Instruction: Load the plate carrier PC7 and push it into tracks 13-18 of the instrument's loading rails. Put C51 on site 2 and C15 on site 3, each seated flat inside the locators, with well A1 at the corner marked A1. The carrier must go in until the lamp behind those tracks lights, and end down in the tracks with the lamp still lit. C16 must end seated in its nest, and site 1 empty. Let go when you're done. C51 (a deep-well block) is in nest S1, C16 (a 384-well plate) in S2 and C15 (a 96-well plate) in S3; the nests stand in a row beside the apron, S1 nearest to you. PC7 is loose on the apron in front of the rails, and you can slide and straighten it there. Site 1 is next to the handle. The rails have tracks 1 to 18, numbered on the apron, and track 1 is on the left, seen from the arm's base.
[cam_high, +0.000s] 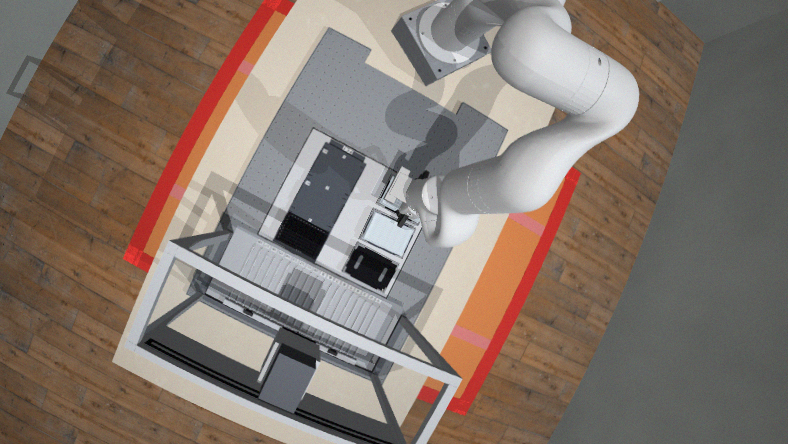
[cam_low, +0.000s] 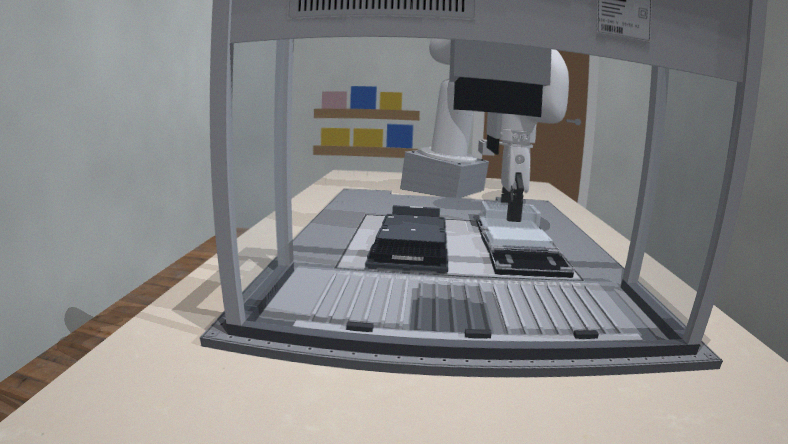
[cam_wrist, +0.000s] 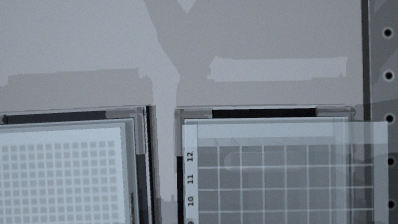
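The deep-well block C51 lies 1 cm below my hand. From my hand the other things lie so: plate C16 (11 cm ahead, 2 cm to the left, 2 cm below); nest S1 (4 cm below); nest S3 (22 cm ahead, 3 cm to the left, 4 cm below).
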